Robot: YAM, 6 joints.
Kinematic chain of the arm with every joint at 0, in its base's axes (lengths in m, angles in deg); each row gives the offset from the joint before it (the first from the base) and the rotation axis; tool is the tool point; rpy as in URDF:
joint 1: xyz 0 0 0.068 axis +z
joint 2: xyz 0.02 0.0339 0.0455 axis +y
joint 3: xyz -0.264 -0.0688 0 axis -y
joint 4: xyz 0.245 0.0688 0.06 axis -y
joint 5: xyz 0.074 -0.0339 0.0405 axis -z
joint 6: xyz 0.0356 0 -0.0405 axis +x
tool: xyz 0 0 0 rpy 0 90 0
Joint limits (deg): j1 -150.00..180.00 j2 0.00..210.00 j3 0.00..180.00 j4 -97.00..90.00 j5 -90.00..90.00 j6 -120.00..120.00
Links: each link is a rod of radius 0.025 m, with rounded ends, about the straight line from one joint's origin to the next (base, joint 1, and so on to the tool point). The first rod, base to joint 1, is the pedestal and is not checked.
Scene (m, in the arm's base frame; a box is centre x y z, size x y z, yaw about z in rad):
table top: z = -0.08
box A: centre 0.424 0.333 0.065 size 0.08 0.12 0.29 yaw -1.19
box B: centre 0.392 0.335 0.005 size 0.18 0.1 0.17 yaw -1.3
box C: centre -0.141 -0.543 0 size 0.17 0.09 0.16 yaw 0.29
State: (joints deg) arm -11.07 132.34 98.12 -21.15 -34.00 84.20
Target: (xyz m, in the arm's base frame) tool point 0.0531 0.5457 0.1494
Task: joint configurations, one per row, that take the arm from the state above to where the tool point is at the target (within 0.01 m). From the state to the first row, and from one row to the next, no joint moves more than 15 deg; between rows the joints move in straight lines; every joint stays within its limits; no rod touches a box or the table.
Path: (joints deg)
1: 0.70 131.74 104.03 -18.37 -34.06 84.20
2: 12.47 131.14 109.95 -15.59 -34.11 84.20
3: 24.25 130.54 115.86 -12.82 -34.17 84.20
4: 36.02 129.93 121.78 -10.04 -34.22 84.20
5: 47.57 132.76 119.62 -10.70 -34.85 84.20
6: 59.12 135.58 117.46 -11.37 -35.47 84.20
7: 70.67 138.41 115.30 -12.03 -36.10 84.20
8: 82.22 141.23 113.14 -12.69 -36.72 84.20

